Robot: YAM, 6 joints.
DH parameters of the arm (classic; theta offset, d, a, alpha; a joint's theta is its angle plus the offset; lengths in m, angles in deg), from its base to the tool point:
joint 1: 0 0.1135 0.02 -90
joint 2: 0 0 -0.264 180
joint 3: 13.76 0 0.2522 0
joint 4: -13.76 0 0.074 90
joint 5: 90 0 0 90
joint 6: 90 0.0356 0 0
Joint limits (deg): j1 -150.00..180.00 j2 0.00..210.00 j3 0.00..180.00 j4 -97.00..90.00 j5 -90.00..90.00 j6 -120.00..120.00
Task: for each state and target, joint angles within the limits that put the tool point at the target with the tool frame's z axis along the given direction. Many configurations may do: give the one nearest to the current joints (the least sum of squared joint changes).
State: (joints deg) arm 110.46 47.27 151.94 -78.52 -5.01 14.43
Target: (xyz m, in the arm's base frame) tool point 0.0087 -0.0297 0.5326 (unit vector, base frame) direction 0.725 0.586 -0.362
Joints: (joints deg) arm 71.30 53.17 125.40 -96.92 29.93 14.43
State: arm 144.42 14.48 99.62 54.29 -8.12 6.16
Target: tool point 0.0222 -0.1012 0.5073 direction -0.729 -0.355 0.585
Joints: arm 118.54 17.78 64.05 40.17 -54.11 6.16
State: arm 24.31 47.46 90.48 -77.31 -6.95 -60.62
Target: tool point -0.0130 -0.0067 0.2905 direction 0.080 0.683 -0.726
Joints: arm 62.93 12.72 51.45 -87.13 -13.86 -60.62
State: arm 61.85 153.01 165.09 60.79 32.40 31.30
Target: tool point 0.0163 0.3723 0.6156 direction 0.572 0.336 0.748
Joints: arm 90.65 120.61 152.56 34.28 35.16 31.30
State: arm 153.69 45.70 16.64 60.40 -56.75 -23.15
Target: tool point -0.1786 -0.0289 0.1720 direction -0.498 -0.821 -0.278
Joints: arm 179.88 55.65 15.17 11.22 -55.32 -23.15
